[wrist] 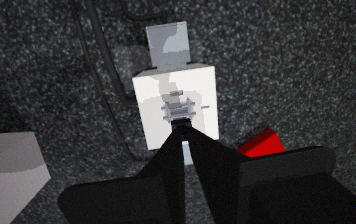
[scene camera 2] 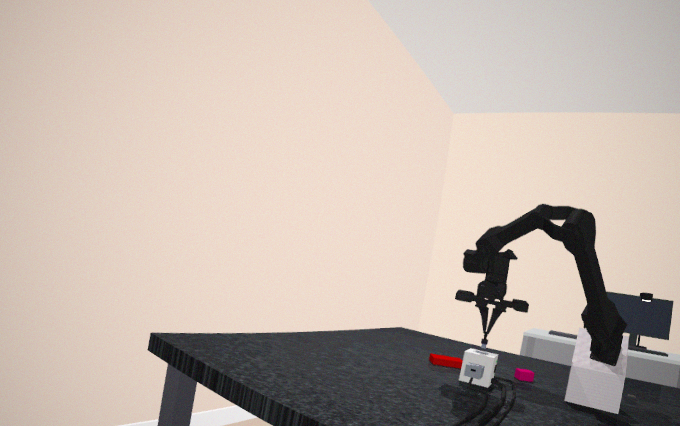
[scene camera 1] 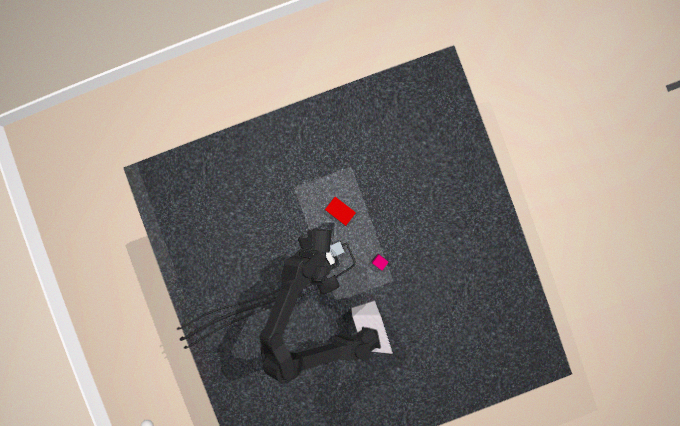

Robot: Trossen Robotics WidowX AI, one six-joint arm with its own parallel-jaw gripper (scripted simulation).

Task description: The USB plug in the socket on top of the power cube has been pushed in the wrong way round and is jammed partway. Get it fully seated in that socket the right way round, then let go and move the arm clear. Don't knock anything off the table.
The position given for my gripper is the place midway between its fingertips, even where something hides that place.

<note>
My gripper [scene camera 2: 485,334] holds a USB plug. Further things: a red block [wrist: 268,142].
My gripper shows as well in the wrist view [wrist: 183,133].
</note>
